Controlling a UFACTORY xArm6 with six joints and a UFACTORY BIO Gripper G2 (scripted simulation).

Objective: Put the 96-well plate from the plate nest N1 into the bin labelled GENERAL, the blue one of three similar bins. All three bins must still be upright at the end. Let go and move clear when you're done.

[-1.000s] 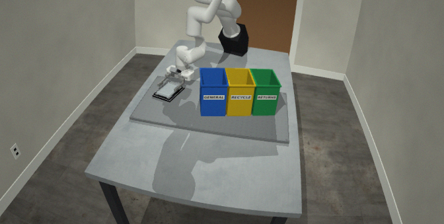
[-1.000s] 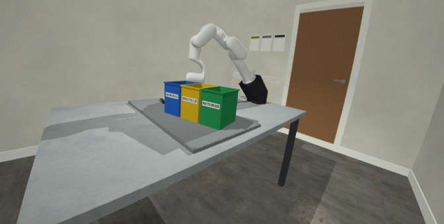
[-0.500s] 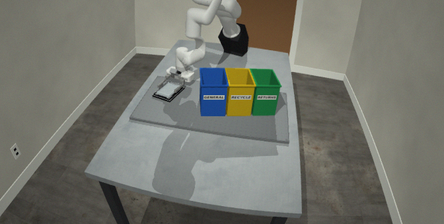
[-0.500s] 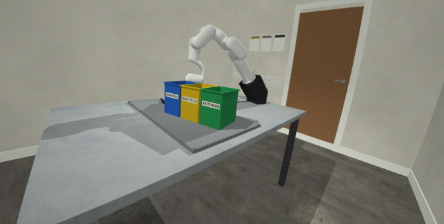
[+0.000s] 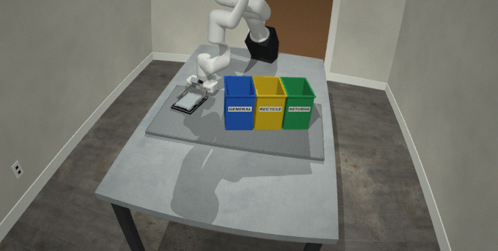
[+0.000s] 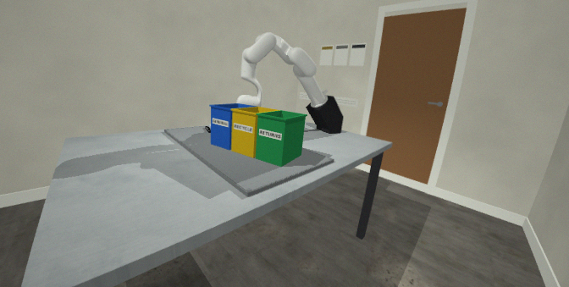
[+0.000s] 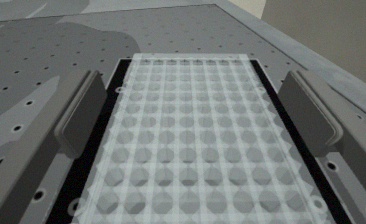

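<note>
Now: hand 1 cm above the clear 96-well plate. Round my hand: black plate nest N1 (2 cm below); then yellow recycle bin (1 cm behind, 39 cm to the left, 6 cm above); then blue general bin (4 cm ahead, 27 cm to the left, 6 cm above).
</note>
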